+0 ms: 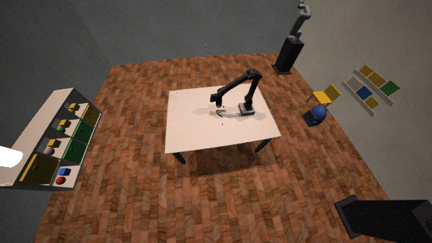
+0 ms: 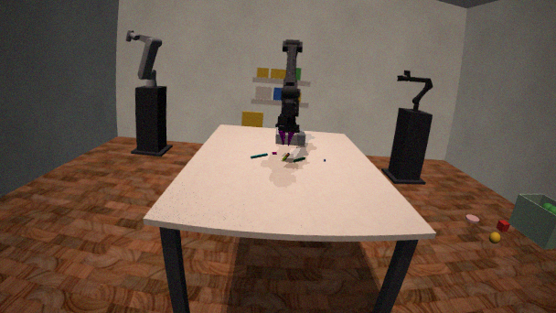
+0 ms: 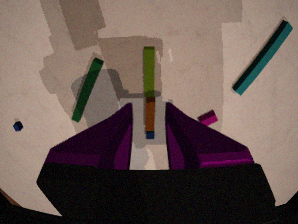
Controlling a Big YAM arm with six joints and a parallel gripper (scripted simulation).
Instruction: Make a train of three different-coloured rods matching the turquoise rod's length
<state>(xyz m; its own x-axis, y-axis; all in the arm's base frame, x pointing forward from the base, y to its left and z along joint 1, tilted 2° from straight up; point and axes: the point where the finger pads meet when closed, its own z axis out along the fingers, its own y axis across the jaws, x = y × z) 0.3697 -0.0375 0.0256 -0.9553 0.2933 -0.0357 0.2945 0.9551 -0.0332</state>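
My gripper is now 8 cm above the lime rod. The rest, counted from my hand: magenta rod 8 cm behind, 5 cm to the right, 8 cm below; then orange rod 5 cm behind, 1 cm to the left, 8 cm below; then green rod 7 cm to the left, 8 cm below.
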